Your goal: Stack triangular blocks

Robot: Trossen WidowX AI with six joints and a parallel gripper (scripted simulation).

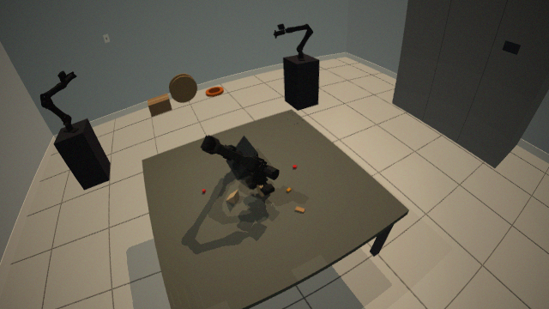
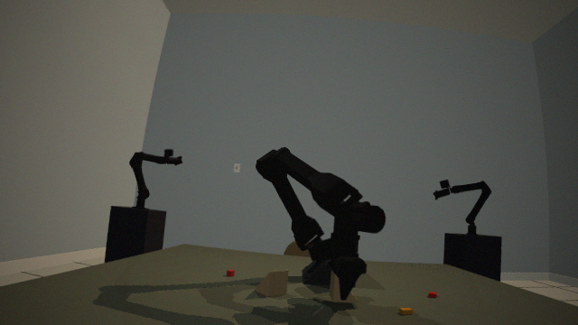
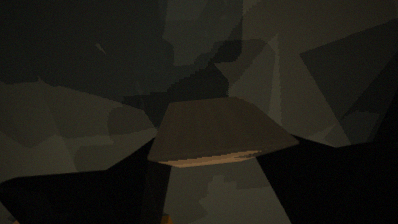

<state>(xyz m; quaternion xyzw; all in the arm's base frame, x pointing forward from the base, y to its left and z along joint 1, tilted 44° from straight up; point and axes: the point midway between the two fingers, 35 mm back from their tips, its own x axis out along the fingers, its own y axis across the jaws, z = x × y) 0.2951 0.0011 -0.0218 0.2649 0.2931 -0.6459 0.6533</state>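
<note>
My gripper tip is 10 mm to the left of the triangular block and 10 mm below it. Also, from my gripper tip: red cube (300 mm to the right, 190 mm behind, 10 mm below); then orange cube (140 mm to the left, 50 mm ahead, 10 mm below); then tan piece (210 mm ahead, 120 mm to the left, 10 mm below).
</note>
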